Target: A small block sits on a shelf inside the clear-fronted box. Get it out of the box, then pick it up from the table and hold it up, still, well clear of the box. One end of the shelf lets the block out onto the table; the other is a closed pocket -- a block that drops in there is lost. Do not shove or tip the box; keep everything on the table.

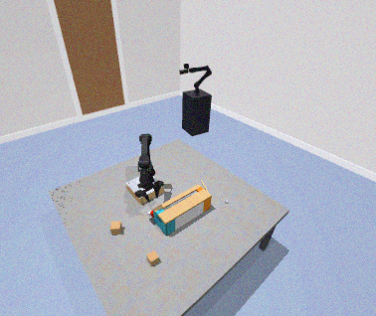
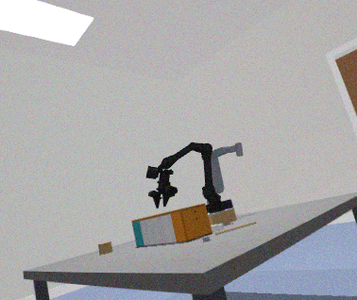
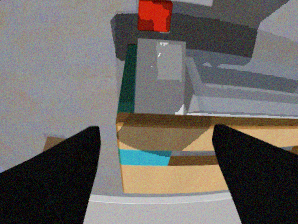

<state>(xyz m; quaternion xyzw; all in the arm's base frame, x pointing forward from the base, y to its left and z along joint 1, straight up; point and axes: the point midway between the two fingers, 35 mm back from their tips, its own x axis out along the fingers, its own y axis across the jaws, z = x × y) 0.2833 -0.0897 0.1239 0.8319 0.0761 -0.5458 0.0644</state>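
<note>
Now: the dark red block 150 mm below my gripper tip and 20 mm behind it. Round my gripper tip: box (170 mm to the left, 100 mm below, 40 mm ahead); then thin stick (460 mm to the left, 160 mm below, 70 mm behind).
</note>
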